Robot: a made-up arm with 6 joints.
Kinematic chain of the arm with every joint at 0, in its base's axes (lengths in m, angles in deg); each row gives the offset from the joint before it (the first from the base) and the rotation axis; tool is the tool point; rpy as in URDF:
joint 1: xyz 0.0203 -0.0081 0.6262 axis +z
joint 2: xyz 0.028 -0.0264 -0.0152 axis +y
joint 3: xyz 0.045 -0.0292 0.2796 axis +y
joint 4: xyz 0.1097 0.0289 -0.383 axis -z
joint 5: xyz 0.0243 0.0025 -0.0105 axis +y
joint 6: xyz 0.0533 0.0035 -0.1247 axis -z
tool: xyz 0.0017 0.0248 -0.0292 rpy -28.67 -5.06 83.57
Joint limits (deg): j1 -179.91..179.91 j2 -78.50..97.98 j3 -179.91..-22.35 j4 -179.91..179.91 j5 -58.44..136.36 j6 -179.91..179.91
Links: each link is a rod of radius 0.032 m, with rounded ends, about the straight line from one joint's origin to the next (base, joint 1, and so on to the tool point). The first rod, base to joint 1, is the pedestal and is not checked.
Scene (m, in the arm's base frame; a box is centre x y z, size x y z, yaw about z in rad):
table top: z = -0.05
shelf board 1: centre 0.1 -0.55 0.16 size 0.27 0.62 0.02 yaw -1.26
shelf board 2: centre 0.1 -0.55 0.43 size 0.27 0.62 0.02 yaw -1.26
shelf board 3: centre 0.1 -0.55 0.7 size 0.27 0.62 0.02 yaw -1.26
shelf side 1: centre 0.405 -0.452 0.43 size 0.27 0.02 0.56 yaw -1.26
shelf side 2: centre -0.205 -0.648 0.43 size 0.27 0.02 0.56 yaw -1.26
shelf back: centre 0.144 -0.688 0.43 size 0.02 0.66 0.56 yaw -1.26
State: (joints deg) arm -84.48 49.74 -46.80 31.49 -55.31 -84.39
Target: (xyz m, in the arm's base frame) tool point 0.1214 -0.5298 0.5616
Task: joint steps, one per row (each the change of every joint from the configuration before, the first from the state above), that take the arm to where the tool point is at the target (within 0.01 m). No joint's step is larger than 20 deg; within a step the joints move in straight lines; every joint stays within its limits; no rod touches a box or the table.
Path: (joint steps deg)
1: -1.14 -4.30 12.22 4.62 -1.57 -0.72
2: -1.15 -4.29 12.23 4.63 -1.56 -0.72
3: 6.05 -12.99 0.00 19.56 0.00 -3.31
4: 6.06 -12.99 0.00 19.57 0.00 -3.30
5: 6.05 -12.99 0.00 19.56 0.00 -3.31
6: 6.05 -12.99 0.00 19.57 0.00 -3.31
7: 6.05 -12.99 0.00 19.56 0.00 -3.31
8: -1.82 5.29 -1.25 -17.84 0.00 3.00
9: -1.81 5.30 -1.25 -17.84 0.00 3.01
10: -1.81 5.29 -1.25 -17.83 0.00 3.00
11: -1.82 5.30 -1.25 -17.84 0.00 3.00
12: -1.81 5.29 -1.26 -17.84 0.00 3.00
13: -1.81 5.30 -1.25 -17.84 0.00 3.00

